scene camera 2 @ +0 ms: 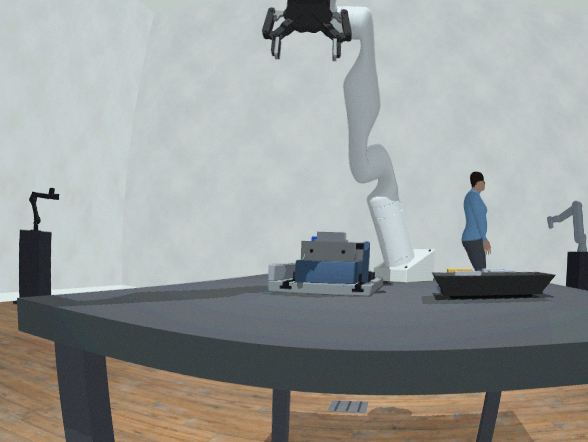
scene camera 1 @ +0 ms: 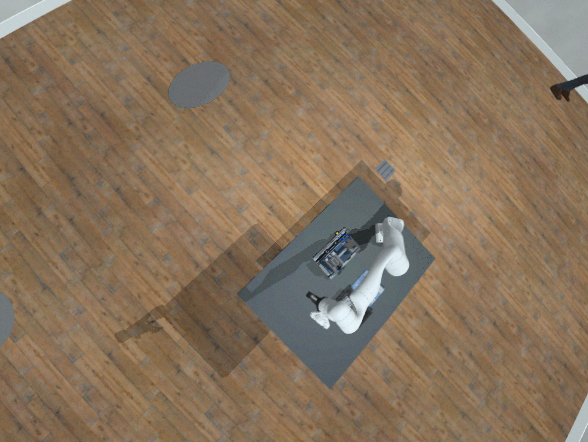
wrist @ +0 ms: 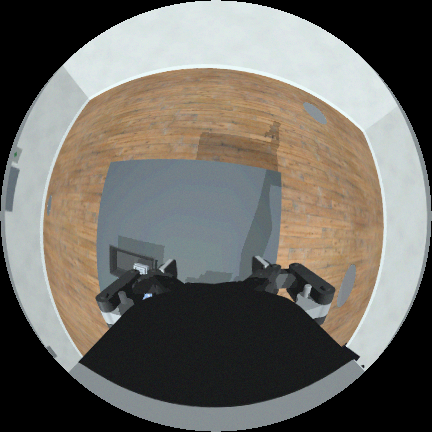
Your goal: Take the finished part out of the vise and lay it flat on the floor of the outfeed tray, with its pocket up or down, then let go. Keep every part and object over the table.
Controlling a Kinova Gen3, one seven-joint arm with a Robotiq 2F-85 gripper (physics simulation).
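Seen in the pictures: gripper, fingertip midpoint: [scene camera 2: 305, 58] [scene camera 1: 316, 301] [wrist: 213, 266]; arm's base at its link origin: [scene camera 2: 399, 260].
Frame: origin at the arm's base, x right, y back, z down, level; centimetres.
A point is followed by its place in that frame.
Observation:
The vise [scene camera 1: 327, 270] {z 1.2, x 22.6, y -46.3 cm} [scene camera 2: 327, 272] {z 1.8, x 24.2, y -45.7 cm}, with blue and grey parts, stands on the table. A grey block [scene camera 2: 331, 236] {z -4.8, x 23.4, y -41.1 cm} shows above its jaws in scene camera 2; its pocket cannot be made out. The black outfeed tray [scene camera 2: 492, 287] {z 3.7, x -3.6, y -62.5 cm} [wrist: 113, 259] {z 3.3, x -15.7, y -59.8 cm} stands on the table, to the right of the vise in scene camera 2; the arm largely hides it in scene camera 1. A small light grey part [wrist: 140, 268] {z 2.6, x -0.5, y -56.2 cm} shows at the tray in the wrist view. My gripper [scene camera 2: 306, 52] {z -32.1, x 29.9, y -65.0 cm} [wrist: 213, 266] {z -32.1, x 29.9, y -65.0 cm} is open and empty, fingers pointing down, high above the table and off to the side of the vise.
A blue tray [scene camera 1: 359, 280] {z 5.0, x -1.8, y -39.7 cm} is partly hidden under the arm, close to the robot base. A yellow item [scene camera 2: 459, 270] {z 1.7, x -6.1, y -37.0 cm} and grey pieces show above the black tray's rim in scene camera 2. The table edge [scene camera 2: 300, 367] {z 7.6, x 30.0, y -98.0 cm} runs along the front there. A person [scene camera 2: 475, 215] stands behind the table.

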